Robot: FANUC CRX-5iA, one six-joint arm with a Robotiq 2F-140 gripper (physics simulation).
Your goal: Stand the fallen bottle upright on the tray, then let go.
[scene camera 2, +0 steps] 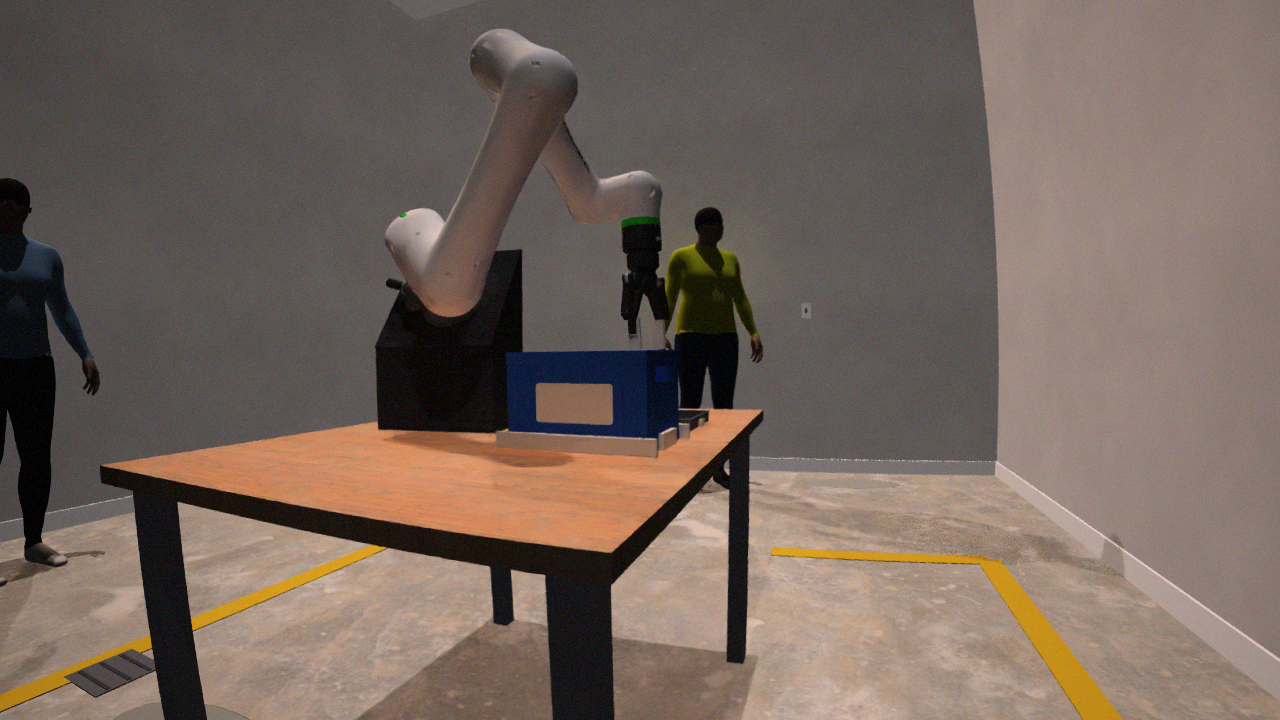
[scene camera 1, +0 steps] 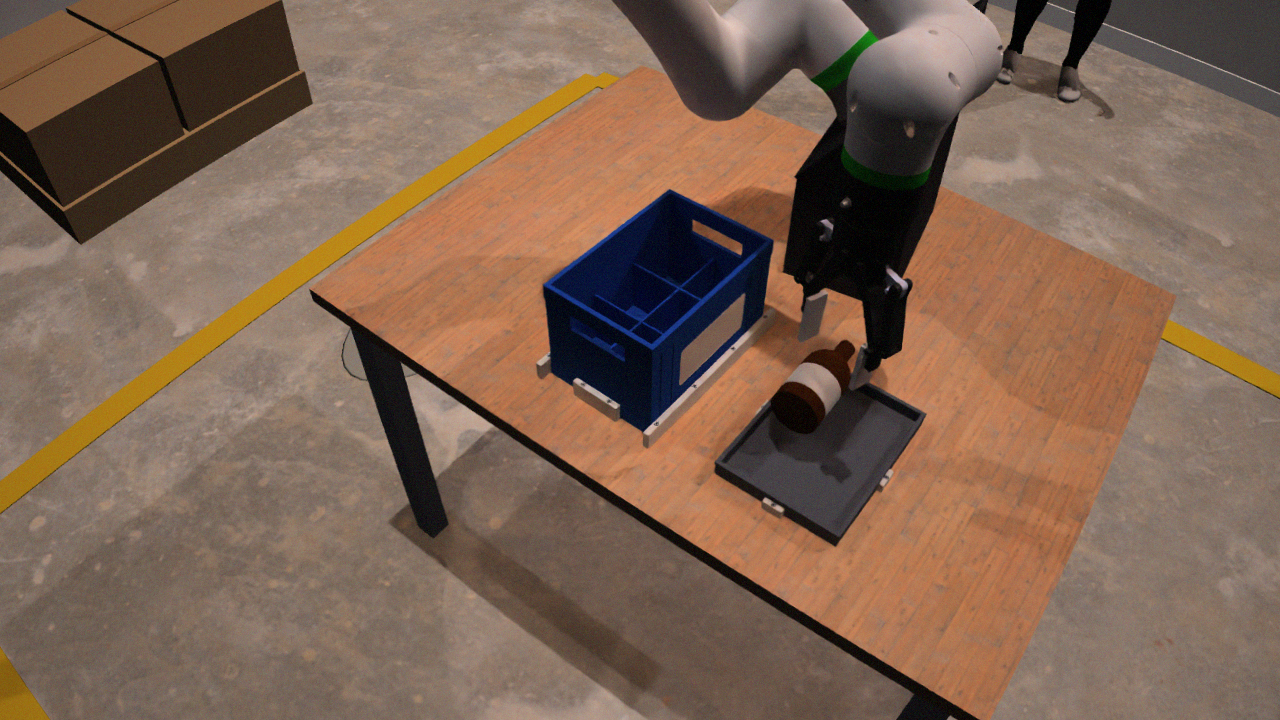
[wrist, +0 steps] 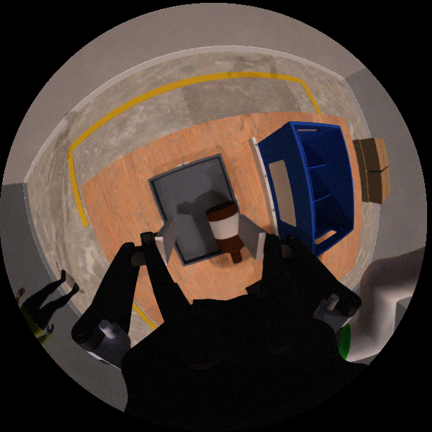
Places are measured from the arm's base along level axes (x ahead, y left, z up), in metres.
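Where they show: gripper, fingertip midpoint: (scene camera 2: 648, 349) (scene camera 1: 832, 360).
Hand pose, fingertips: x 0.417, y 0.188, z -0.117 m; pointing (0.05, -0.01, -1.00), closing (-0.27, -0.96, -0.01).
Note:
After its pixels a point has its place.
The brown bottle (scene camera 1: 810, 391) @(x 0.397, y 0.159, z -0.216 m) (wrist: 224, 228) with a white label lies on its side at the back edge of the dark tray (scene camera 1: 796, 479) @(x 0.480, y 0.204, z -0.288 m) (wrist: 186, 186). Its base is over the tray and its neck points out past the rim, slightly raised. The bottle is hidden behind the crate in scene camera 2, where a bit of the tray (scene camera 2: 694, 417) @(x 0.537, y 0.154, z -0.269 m) shows. My gripper (scene camera 1: 836, 342) @(x 0.417, y 0.188, z -0.117 m) (scene camera 2: 648, 334) @(x 0.417, y 0.188, z -0.117 m) (wrist: 207, 225) is open and points down above the bottle's neck end. In the wrist view, the bottle appears closer to the right finger pad than to the left one.
A blue crate (scene camera 1: 595, 377) @(x 0.548, y -0.092, z -0.242 m) (scene camera 2: 572, 365) @(x 0.414, y -0.181, z -0.143 m) (wrist: 280, 143) with dividers stands beside the tray, edged by pale rails (scene camera 1: 707, 380) @(x 0.433, y 0.016, z -0.269 m) (wrist: 265, 181). Small pale blocks (scene camera 1: 772, 507) @(x 0.543, y 0.207, z -0.279 m) touch the tray's sides. The black robot pedestal (scene camera 2: 436, 389) @(x 0.010, y -0.073, z -0.199 m) stands on the wooden table (scene camera 1: 1002, 358) @(x 0.077, y 0.331, z -0.294 m).

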